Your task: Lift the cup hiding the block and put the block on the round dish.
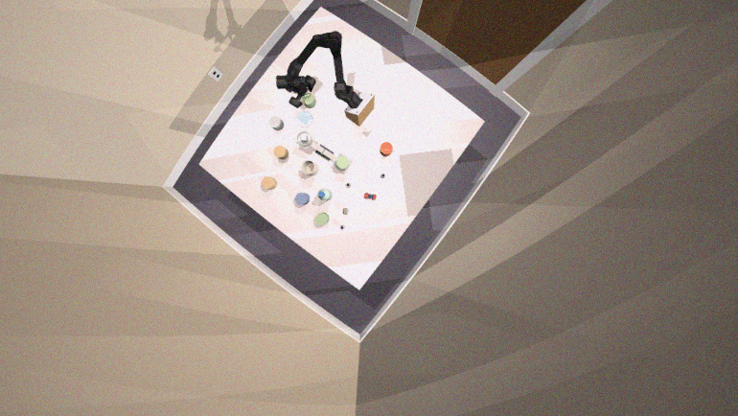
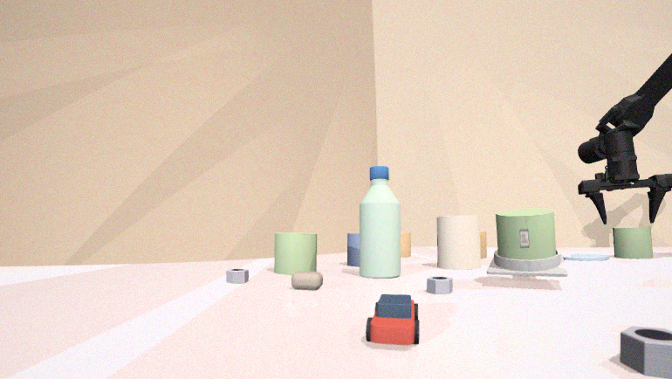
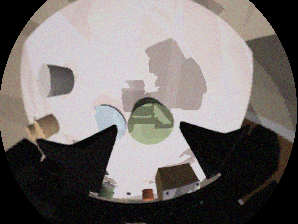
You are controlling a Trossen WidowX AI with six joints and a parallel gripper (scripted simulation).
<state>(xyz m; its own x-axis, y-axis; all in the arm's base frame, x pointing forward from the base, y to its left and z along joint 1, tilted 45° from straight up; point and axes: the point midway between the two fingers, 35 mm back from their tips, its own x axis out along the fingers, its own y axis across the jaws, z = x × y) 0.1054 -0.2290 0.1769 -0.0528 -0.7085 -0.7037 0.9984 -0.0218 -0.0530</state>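
The round pale blue dish is 10 cm ahead of my gripper tip, 7 cm below it and 4 cm to the left of it. From my gripper tip the other things lie so: cream cylinder 33 cm ahead, 25 cm to the left, 3 cm below; then mint bottle 41 cm to the left, 40 cm ahead, 4 cm above; then orange disc 54 cm to the left, 4 cm below, 2 cm behind.
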